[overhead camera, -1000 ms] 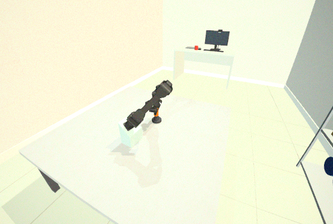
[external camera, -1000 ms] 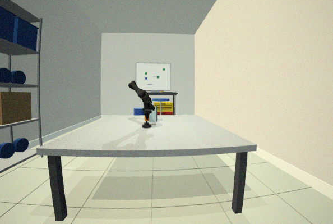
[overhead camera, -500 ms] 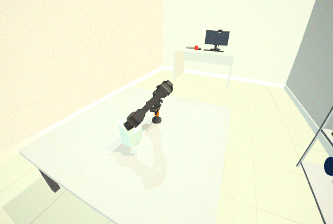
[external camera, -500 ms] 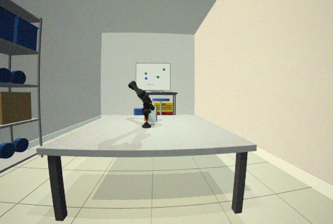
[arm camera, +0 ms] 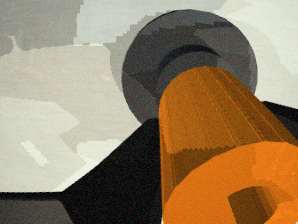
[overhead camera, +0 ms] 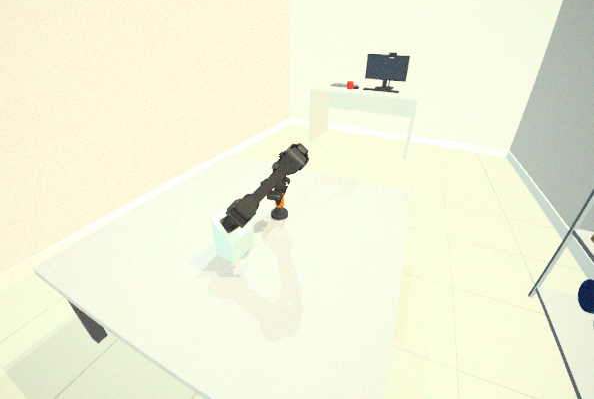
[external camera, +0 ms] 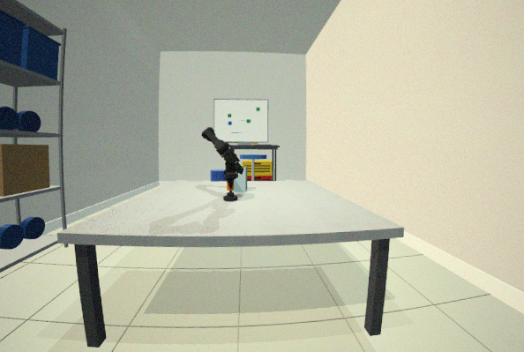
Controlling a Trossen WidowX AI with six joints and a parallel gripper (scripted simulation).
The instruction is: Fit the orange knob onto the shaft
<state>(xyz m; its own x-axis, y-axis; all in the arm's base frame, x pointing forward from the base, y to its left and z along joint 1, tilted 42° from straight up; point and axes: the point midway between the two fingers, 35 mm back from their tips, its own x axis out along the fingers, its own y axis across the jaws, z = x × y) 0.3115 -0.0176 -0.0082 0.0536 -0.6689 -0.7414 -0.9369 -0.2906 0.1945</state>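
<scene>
The orange knob lies 2 cm above my gripper tip. Also, from my gripper tip: pedestal: 4 cm below.
</scene>
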